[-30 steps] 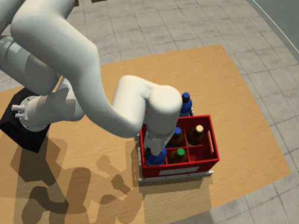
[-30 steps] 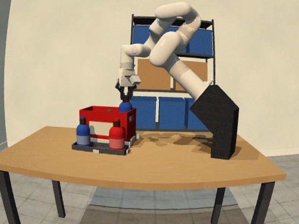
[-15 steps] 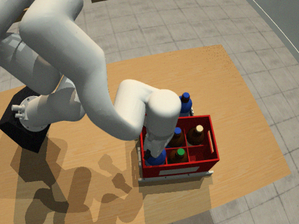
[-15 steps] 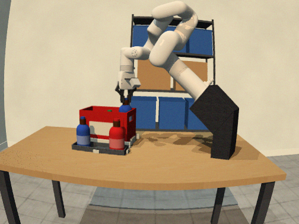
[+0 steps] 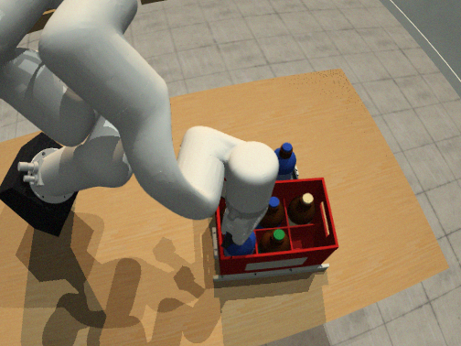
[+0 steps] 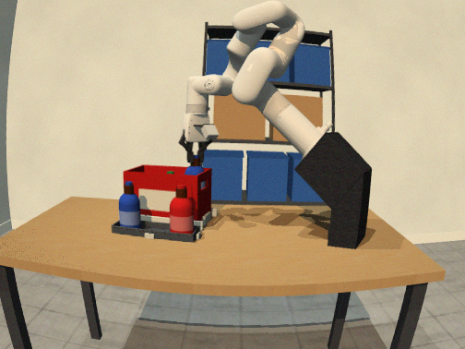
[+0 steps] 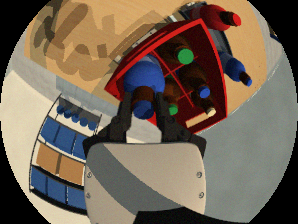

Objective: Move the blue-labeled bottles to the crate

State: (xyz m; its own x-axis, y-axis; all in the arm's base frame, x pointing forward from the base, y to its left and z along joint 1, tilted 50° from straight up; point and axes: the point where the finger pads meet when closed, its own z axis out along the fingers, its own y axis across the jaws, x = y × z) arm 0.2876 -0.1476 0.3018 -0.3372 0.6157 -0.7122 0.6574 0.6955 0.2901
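The red crate is 14 cm below my hand, 10 cm ahead of it and 1 cm to the left of it. The rest, counted from my hand: red-labeled bottle 22 cm to the left, 14 cm below, 6 cm ahead; dark tray 21 cm below, 20 cm to the left, 15 cm ahead.
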